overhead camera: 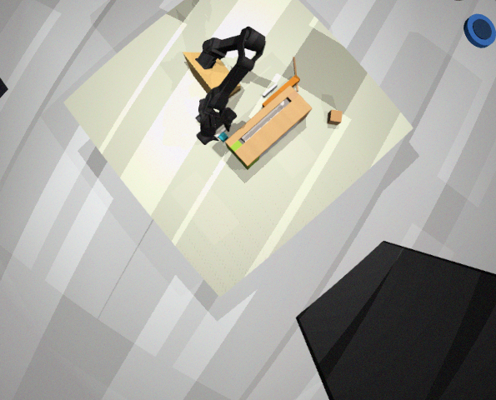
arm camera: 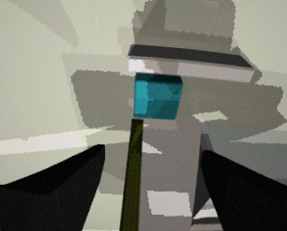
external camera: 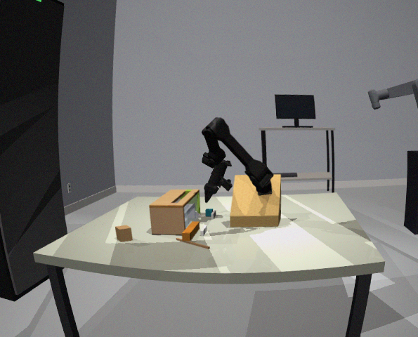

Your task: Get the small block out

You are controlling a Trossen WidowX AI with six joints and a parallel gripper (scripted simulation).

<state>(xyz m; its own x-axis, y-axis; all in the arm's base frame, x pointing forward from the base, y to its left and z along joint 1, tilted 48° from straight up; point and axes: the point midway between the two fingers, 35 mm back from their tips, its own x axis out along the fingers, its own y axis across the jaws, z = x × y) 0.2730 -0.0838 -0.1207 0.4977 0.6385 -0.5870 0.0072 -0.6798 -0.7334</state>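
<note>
Right now my gripper tip is 6 cm above the teal block and 1 cm past it. Also, from my gripper tip: orange bar 35 cm to the left, 5 cm below, 1 cm ahead; thin stick 48 cm to the left, 7 cm below, 2 cm behind; brown cube 46 cm to the left, 27 cm ahead, 5 cm below.
</note>
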